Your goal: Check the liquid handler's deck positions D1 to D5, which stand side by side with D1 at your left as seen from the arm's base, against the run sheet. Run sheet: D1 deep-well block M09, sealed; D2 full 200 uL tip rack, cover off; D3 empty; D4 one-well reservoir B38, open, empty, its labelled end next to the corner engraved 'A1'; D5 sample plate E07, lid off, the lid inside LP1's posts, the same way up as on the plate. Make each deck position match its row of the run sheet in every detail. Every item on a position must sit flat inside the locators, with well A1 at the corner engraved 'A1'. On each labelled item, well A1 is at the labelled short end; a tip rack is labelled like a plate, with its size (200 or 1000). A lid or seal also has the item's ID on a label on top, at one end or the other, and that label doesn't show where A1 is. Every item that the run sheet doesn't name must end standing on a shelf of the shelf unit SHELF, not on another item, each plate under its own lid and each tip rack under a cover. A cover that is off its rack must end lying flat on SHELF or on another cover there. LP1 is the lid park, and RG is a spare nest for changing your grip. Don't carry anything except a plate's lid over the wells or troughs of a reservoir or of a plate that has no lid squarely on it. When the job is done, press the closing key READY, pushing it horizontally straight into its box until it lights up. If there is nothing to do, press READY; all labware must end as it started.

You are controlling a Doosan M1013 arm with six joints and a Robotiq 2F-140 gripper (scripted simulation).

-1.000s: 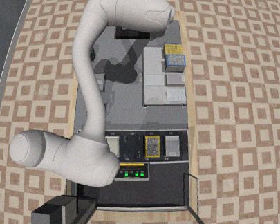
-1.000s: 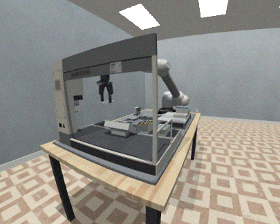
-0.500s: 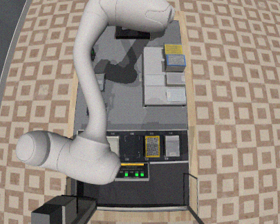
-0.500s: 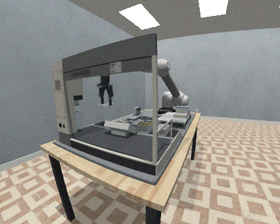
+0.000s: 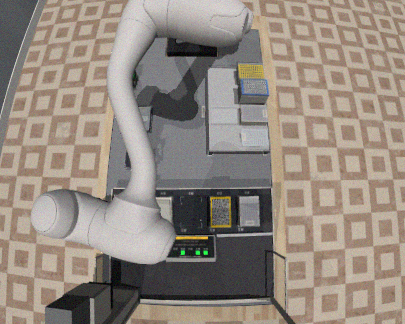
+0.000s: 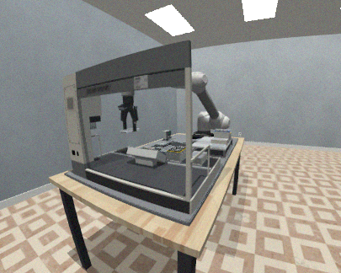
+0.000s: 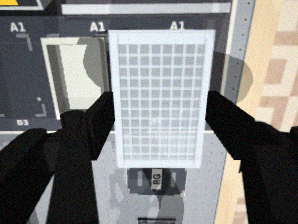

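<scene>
My gripper is now 12 cm to the right of the cream one-well reservoir and 17 cm above it. From my hand the other things lie so: dark nest (25 cm behind, 1 cm to the right, 22 cm below); then yellow tip rack (38 cm to the left, 13 cm below); then white well plate (2 cm below).
</scene>
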